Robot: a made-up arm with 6 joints. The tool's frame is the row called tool.
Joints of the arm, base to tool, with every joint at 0 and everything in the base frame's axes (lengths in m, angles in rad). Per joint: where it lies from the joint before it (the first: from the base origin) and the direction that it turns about. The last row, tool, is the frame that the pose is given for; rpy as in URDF.
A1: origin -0.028 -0.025 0.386 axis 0 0 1
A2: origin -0.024 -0.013 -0.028 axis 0 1 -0.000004
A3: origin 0.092 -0.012 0.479 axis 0 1 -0.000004
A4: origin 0.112 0.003 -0.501 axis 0 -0.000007 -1
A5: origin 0.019 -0.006 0.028 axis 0 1 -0.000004
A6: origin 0.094 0.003 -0.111 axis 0 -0.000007 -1
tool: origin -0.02 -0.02 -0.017 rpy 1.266 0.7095 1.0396
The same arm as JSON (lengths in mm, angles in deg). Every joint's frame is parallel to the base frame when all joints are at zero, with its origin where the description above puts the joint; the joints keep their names.
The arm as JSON. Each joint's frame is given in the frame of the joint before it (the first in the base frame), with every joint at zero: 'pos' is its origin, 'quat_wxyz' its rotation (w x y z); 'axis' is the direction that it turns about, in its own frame. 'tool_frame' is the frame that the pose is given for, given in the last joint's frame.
{"length_unit": "mm", "angle_unit": "deg", "joints": [{"joint": "A1", "pos": [-28.0, -25.0, 386.0], "quat_wxyz": [1.0, 0.0, 0.0, 0.0], "axis": "+z"}, {"joint": "A2", "pos": [-24.0, -13.0, -28.0], "quat_wxyz": [1.0, 0.0, 0.0, 0.0], "axis": "+y"}, {"joint": "A3", "pos": [92.0, -12.0, 479.0], "quat_wxyz": [1.0, 0.0, 0.0, 0.0], "axis": "+y"}, {"joint": "A4", "pos": [112.0, 3.0, -501.0], "quat_wxyz": [1.0, 0.0, 0.0, 0.0], "axis": "-z"}, {"joint": "A5", "pos": [19.0, -6.0, 28.0], "quat_wxyz": [1.0, 0.0, 0.0, 0.0], "axis": "+y"}, {"joint": "A6", "pos": [94.0, 3.0, -111.0], "quat_wxyz": [1.0, 0.0, 0.0, 0.0], "axis": "-z"}], "tool_frame": {"pos": [-20.0, -20.0, -17.0], "quat_wxyz": [0.758258, 0.342355, 0.518606, 0.197193]}}
